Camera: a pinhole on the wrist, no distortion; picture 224 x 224 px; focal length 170.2 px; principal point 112.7 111.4 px. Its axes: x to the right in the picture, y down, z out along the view. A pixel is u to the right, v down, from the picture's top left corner.
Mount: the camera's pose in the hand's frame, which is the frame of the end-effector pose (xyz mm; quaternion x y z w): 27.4 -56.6 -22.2 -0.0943 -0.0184 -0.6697 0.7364
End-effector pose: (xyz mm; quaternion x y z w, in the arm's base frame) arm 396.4 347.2 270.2 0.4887 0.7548 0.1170 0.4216
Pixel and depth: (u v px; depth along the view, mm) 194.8 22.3 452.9
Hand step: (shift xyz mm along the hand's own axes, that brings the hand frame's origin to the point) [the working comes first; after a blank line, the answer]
In the camera's frame: 218.5 -237.1 452.9

-140.0 -217.5 482.9
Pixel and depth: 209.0 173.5 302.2
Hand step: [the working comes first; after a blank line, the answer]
In the camera's frame: 171.0 110.3 302.2

184.0 -165.8 288.1
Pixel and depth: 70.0 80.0 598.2
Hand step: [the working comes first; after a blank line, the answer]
In the camera's frame: -150.1 -110.4 598.2

-37.8 179.3 554.5
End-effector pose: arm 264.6 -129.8 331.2 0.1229 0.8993 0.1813 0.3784
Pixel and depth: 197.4 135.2 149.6
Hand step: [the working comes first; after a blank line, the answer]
In the camera's frame: 74.4 20.9 149.6

70.6 -103.5 133.7
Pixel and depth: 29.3 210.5 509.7
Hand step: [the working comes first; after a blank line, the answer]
In the camera's frame: -249.8 296.8 509.7

346.2 297.5 405.9
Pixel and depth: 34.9 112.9 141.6
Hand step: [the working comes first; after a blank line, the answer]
In the camera's frame: -64.7 1.2 141.6

36.1 30.3 106.7
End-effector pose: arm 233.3 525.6 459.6 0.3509 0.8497 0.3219 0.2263
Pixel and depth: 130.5 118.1 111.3
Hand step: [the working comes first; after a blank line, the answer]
In the camera's frame: 11.6 4.4 111.3

44.0 -49.5 88.3
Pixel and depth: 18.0 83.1 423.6
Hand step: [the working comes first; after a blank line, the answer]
In the camera's frame: -235.7 -70.4 423.6

-24.4 238.3 365.5
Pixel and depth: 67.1 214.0 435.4
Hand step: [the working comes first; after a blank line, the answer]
In the camera's frame: -116.7 262.5 435.4

318.4 151.6 357.3
